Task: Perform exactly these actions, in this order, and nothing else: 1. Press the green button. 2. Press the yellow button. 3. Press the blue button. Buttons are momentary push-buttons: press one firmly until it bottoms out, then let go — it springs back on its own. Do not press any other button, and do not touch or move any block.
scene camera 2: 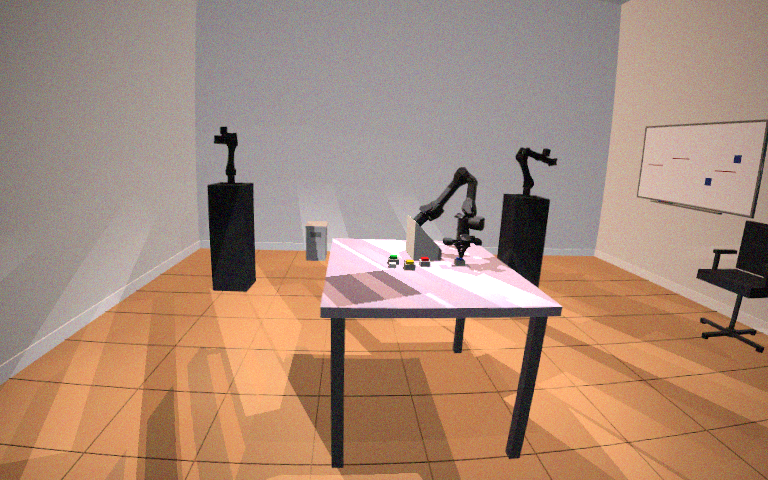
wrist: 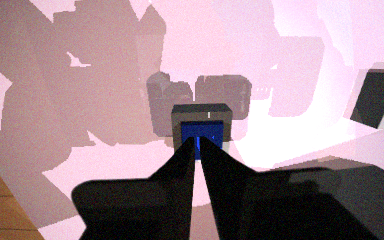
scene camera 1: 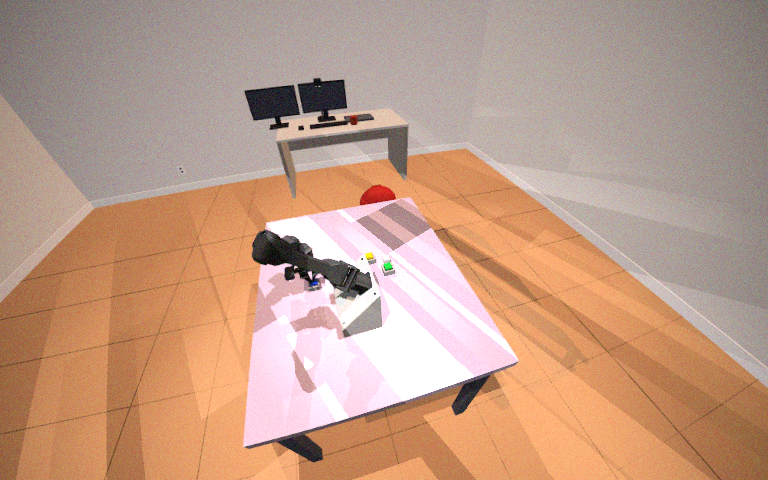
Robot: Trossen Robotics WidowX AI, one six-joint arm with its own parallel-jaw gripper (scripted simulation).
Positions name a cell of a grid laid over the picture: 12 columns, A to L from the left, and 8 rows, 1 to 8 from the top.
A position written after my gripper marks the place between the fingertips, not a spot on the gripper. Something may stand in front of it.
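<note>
A blue button (wrist: G5) is there for me to see, and along with the button I see my gripper (wrist: G5).
</note>
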